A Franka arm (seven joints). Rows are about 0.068 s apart.
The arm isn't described. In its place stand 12 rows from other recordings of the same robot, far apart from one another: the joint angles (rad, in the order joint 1, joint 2, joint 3, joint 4, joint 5, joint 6, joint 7), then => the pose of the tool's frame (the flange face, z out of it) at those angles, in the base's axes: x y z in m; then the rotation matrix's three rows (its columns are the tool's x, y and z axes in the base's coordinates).
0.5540, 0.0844, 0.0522, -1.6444, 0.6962, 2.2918, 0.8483 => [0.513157 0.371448 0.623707], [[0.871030 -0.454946 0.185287], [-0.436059 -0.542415 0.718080], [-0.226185 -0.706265 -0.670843]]
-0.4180, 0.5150, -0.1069, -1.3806, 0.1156, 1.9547, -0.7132 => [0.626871 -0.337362 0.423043], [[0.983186 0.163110 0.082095], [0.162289 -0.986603 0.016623], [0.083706 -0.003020 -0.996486]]
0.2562, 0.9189, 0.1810, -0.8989, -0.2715, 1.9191, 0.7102 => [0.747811 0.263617 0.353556], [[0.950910 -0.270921 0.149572], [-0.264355 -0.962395 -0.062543], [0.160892 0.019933 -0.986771]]
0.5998, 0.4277, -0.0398, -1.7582, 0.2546, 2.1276, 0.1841 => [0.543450 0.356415 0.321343], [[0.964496 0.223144 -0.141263], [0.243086 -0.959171 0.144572], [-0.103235 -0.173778 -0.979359]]
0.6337, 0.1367, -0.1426, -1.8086, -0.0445, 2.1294, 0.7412 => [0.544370 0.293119 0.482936], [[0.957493 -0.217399 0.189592], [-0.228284 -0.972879 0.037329], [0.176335 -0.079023 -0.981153]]
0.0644, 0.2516, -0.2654, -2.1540, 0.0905, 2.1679, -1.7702 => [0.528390 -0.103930 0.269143], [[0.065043 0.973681 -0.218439], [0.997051 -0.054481 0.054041], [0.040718 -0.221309 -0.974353]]
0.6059, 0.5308, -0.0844, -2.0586, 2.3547, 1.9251, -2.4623 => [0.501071 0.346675 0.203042], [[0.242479 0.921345 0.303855], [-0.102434 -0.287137 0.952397], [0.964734 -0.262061 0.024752]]
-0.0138, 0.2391, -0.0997, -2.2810, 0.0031, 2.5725, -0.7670 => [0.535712 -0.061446 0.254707], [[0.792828 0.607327 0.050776], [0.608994 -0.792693 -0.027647], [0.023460 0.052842 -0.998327]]
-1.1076, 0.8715, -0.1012, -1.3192, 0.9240, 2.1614, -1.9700 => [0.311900 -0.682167 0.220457], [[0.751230 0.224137 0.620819], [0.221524 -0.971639 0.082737], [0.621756 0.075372 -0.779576]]
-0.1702, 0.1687, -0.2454, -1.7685, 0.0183, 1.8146, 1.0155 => [0.548784 -0.232859 0.455964], [[0.132333 -0.984323 -0.116600], [-0.990331 -0.136238 0.026150], [-0.041625 0.112012 -0.992835]]
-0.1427, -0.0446, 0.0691, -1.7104, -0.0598, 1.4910, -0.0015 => [0.524646 -0.044777 0.577558], [[0.981796 -0.066324 -0.177983], [-0.076271 -0.995851 -0.049635], [-0.173952 0.062306 -0.982781]]
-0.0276, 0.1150, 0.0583, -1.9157, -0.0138, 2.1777, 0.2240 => [0.601399 0.016947 0.448088], [[0.971895 -0.184057 0.146773], [-0.186032 -0.982544 -0.000273], [0.144261 -0.027039 -0.989170]]
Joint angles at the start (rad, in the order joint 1, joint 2, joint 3, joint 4, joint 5, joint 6, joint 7):
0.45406 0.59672 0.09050 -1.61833 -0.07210 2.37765 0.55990
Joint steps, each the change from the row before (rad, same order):
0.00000 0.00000 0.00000 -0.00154 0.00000 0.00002 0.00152
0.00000 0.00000 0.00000 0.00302 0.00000 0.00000 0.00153
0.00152 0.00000 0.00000 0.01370 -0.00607 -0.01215 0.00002
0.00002 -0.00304 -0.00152 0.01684 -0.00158 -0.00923 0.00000
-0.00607 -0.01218 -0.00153 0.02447 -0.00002 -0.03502 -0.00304
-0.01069 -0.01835 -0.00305 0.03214 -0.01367 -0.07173 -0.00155
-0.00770 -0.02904 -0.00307 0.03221 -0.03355 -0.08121 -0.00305
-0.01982 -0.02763 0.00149 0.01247 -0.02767 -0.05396 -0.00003
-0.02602 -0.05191 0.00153 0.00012 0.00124 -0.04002 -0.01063
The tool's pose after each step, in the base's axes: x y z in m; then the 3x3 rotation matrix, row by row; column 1 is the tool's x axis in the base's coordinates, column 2 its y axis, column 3 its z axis. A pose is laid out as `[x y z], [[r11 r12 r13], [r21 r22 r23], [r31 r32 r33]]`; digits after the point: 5 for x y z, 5 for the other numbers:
[0.60907 0.35753 0.29269], [[0.98988 0.01714 0.14088], [0.00549 -0.99656 0.08267], [0.14181 -0.08106 -0.98657]]
[0.60977 0.35786 0.29408], [[0.98953 0.01568 0.14346], [0.00359 -0.99645 0.08415], [0.14427 -0.08275 -0.98607]]
[0.61148 0.35959 0.29915], [[0.98889 0.02029 0.14728], [0.00838 -0.99668 0.08101], [0.14844 -0.07888 -0.98577]]
[0.61510 0.36011 0.30812], [[0.98727 0.01984 0.15779], [0.00664 -0.99647 0.08373], [0.15890 -0.08162 -0.98392]]
[0.62056 0.35629 0.32456], [[0.98678 0.01397 0.16149], [0.00098 -0.99678 0.08022], [0.16209 -0.07900 -0.98361]]
[0.62644 0.34698 0.34536], [[0.98824 0.00526 0.15283], [-0.00291 -0.99858 0.05317], [0.15289 -0.05299 -0.98682]]
[0.62967 0.33743 0.37320], [[0.98802 0.00798 0.15409], [0.00627 -0.99991 0.01156], [0.15417 -0.01045 -0.98799]]
[0.63316 0.32191 0.39358], [[0.98769 -0.00396 0.15638], [-0.00051 -0.99976 -0.02209], [0.15643 0.02173 -0.98745]]
[0.63413 0.30246 0.42626], [[0.98546 -0.02302 0.16835], [-0.01905 -0.99950 -0.02519], [0.16884 0.02162 -0.98541]]

